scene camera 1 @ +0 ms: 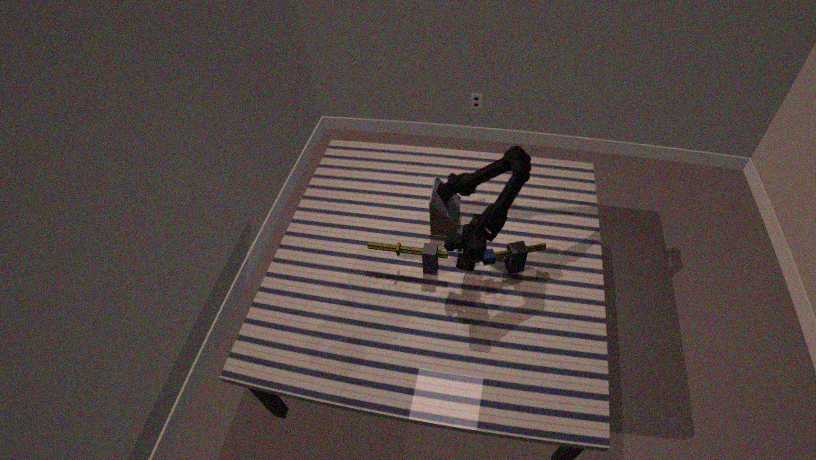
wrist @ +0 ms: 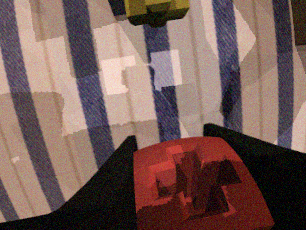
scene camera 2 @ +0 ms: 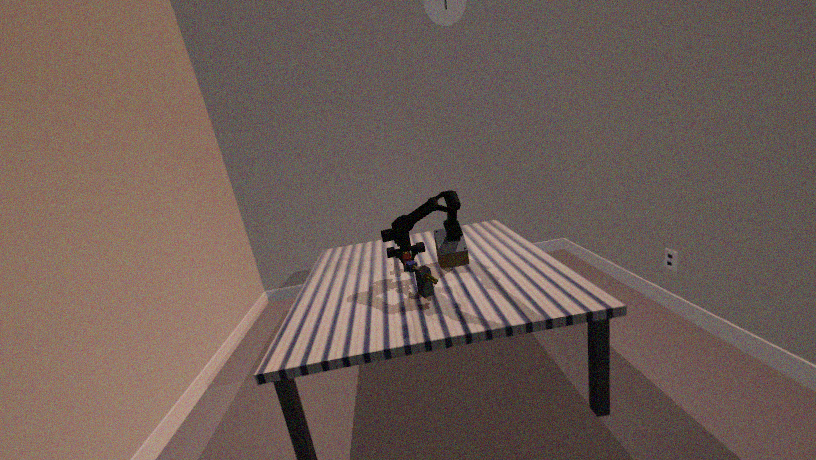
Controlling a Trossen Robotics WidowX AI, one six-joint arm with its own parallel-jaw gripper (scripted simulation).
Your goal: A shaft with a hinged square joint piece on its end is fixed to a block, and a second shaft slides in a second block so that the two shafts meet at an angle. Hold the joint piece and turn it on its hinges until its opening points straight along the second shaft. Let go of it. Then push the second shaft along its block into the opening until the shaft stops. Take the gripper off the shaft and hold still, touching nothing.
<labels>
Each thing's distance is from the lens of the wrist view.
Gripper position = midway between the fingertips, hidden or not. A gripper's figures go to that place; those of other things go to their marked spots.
gripper (wrist: 170,136): 0.10 m
red square joint piece (wrist: 192,176): 0.09 m
</labels>
